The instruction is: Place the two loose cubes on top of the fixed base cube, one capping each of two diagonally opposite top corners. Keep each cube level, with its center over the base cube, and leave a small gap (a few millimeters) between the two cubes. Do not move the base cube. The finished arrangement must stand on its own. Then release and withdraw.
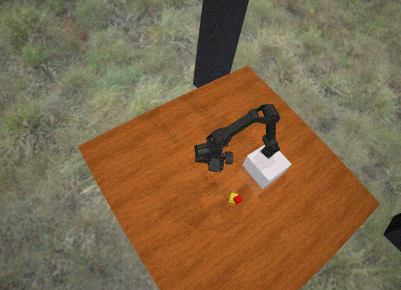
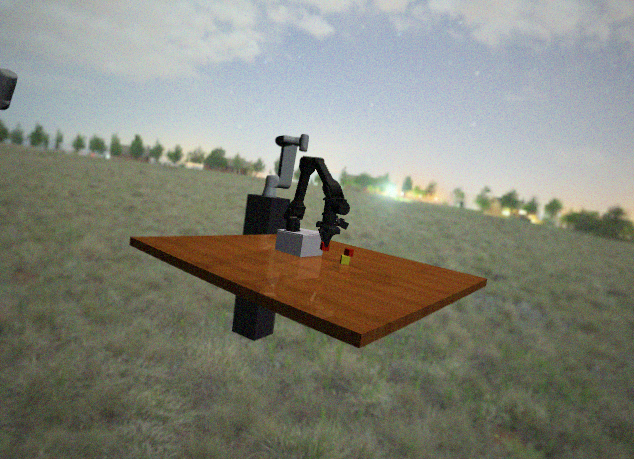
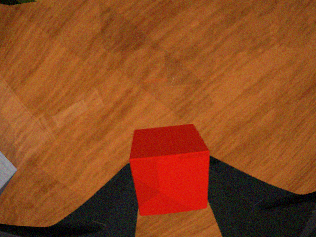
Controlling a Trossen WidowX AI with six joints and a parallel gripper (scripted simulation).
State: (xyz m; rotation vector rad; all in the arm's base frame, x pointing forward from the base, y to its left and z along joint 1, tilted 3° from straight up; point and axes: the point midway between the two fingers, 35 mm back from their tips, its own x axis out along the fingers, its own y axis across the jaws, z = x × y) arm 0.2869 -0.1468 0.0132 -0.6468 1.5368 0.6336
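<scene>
Now: the red cube 220 mm to the left of my gripper tip, 40 mm below it and 20 mm ahead of it. The rest, counted from my gripper tip: yellow cube (200 mm to the left, 80 mm below, 10 mm ahead).
</scene>
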